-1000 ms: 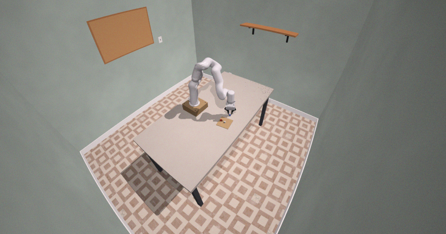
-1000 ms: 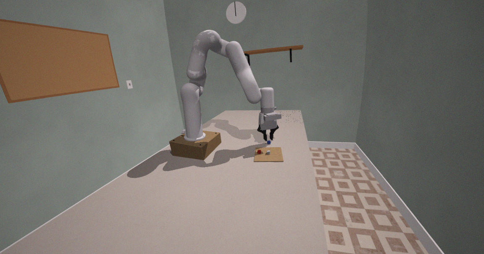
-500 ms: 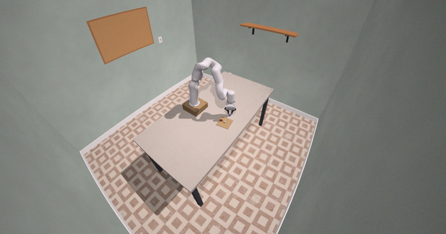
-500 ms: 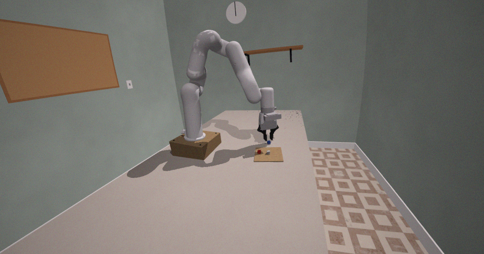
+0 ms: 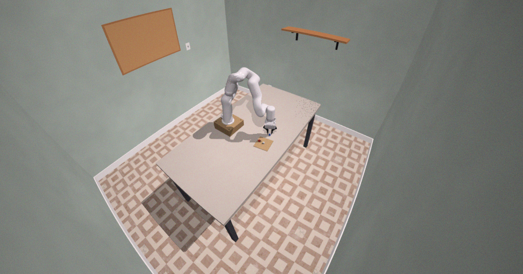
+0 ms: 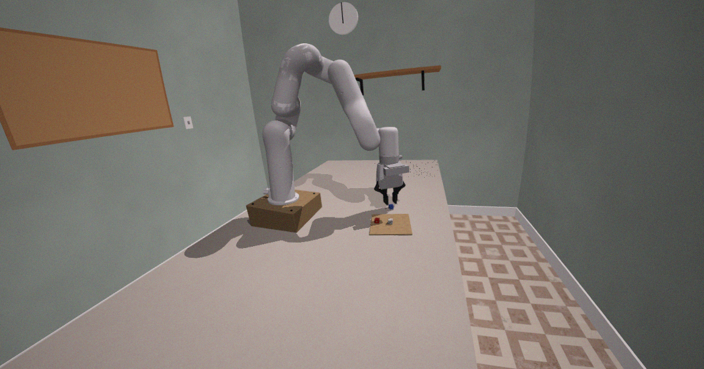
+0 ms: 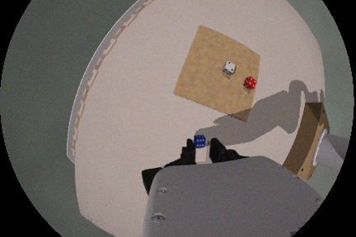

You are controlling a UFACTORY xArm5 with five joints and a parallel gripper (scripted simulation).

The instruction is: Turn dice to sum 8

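Now: hand 30 mm above the blue die and 10 mm to the left of it. The rest, counted from my hand: tan mat (130 mm to the right, 40 mm below); white die (130 mm to the right, 30 mm below); red die (130 mm to the right, 40 mm behind, 30 mm below).
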